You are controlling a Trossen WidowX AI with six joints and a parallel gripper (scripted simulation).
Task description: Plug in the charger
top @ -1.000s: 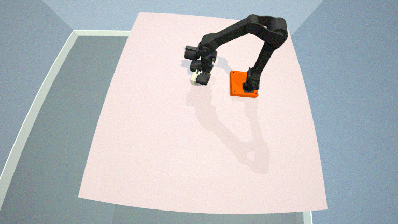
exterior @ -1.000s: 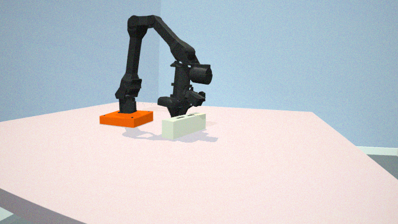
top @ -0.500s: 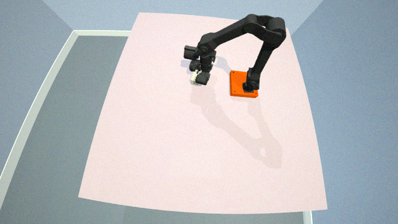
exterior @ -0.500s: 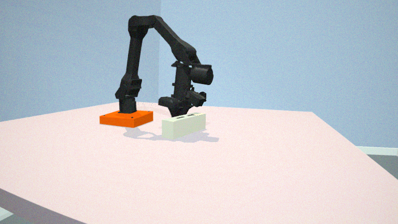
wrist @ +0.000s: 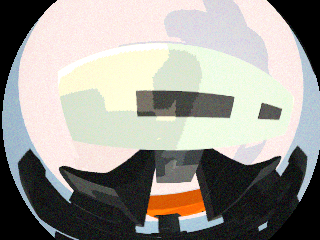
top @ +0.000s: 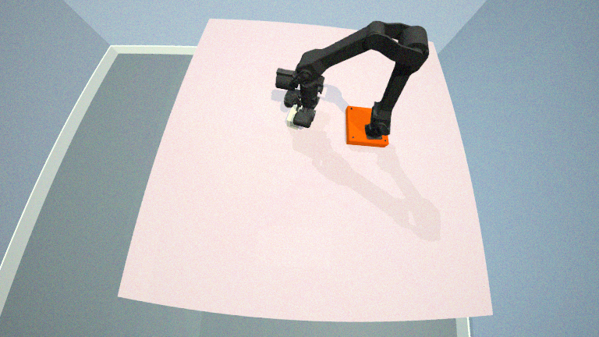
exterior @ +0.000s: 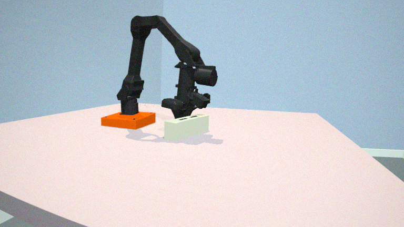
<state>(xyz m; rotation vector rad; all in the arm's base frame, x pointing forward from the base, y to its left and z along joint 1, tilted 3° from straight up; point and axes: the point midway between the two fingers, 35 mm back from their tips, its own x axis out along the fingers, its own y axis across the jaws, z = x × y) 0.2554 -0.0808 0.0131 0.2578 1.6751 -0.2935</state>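
Right now my gripper tip is 2 cm short of the two-prong charger, 1 cm to the left of it and 1 cm below it.
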